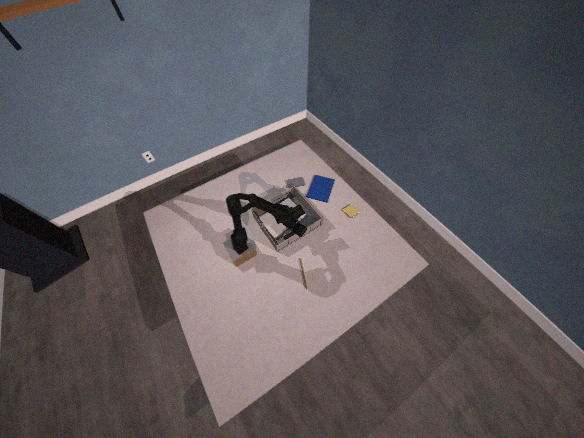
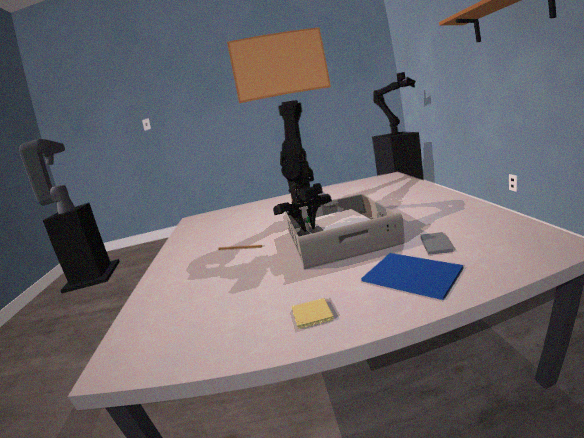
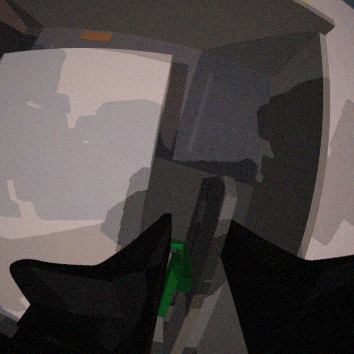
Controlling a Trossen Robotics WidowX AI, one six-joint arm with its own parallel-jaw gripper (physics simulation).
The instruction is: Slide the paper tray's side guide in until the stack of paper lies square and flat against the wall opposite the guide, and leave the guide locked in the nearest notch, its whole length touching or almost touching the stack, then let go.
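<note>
A grey paper tray stands on the table with a white stack of paper in it. The side guide is a dark upright bar with a green latch at its foot, next to the right edge of the stack. My gripper reaches down into the tray's left end. Its black fingers stand partly apart on either side of the guide and the latch, with a gap at each side. The tray's wall rises beyond the guide.
A blue notebook, a yellow pad and a small grey block lie beside the tray. A pencil lies to the tray's other side. Another arm stands on a black pedestal behind the table.
</note>
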